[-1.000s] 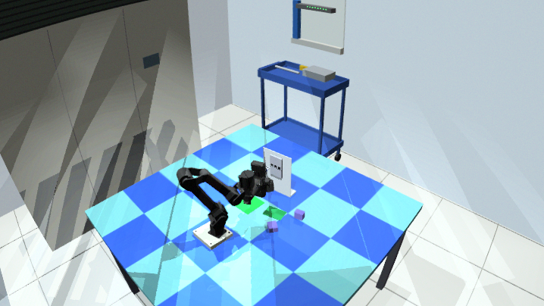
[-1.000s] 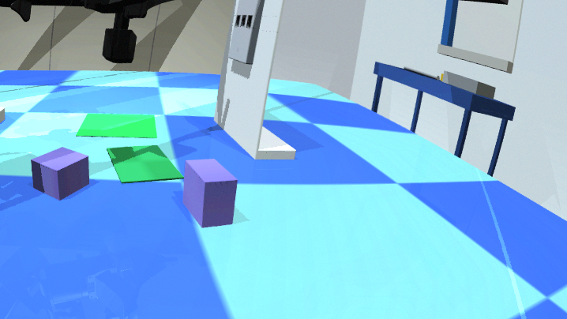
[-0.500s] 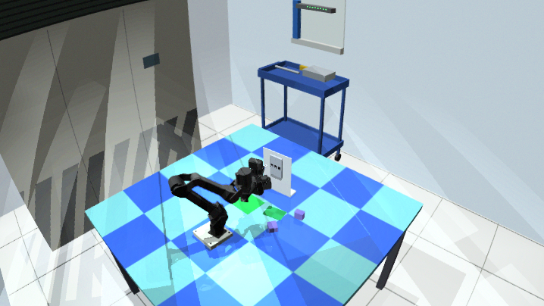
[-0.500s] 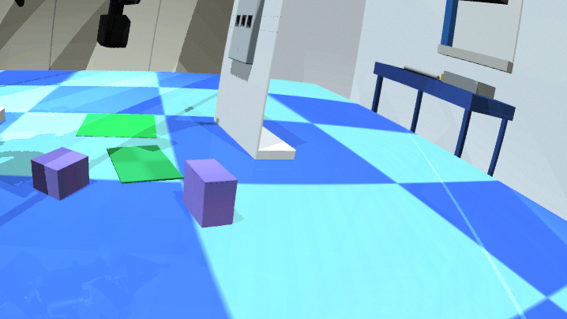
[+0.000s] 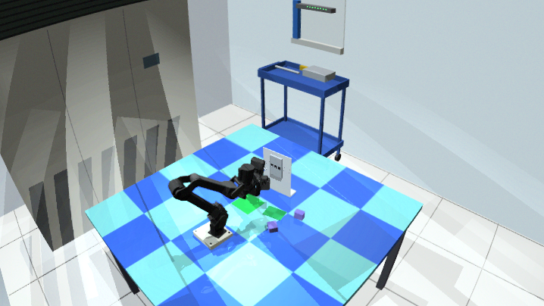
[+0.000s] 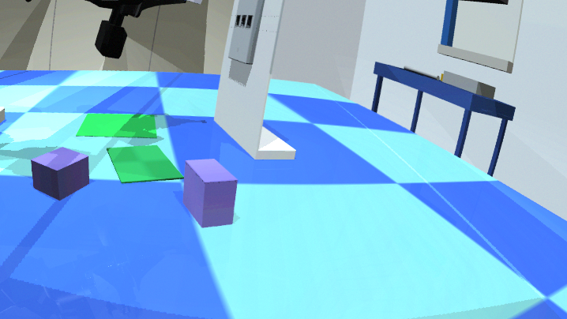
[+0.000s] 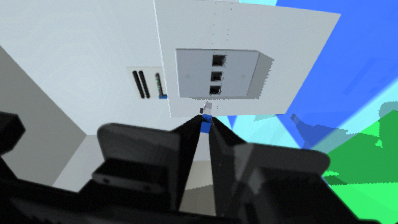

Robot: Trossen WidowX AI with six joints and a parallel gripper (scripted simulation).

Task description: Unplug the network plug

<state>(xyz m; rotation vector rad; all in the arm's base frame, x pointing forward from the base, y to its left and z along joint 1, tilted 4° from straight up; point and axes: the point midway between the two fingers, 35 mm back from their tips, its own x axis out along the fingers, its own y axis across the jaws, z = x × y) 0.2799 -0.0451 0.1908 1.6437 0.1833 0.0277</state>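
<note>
My gripper tip is now 190 mm above the bright green square, 60 mm past it and 50 mm to the right of it. Round my gripper tip: white upright panel 100 mm ahead, 80 mm below, 20 mm to the right; blue network plug 10 mm ahead.
</note>
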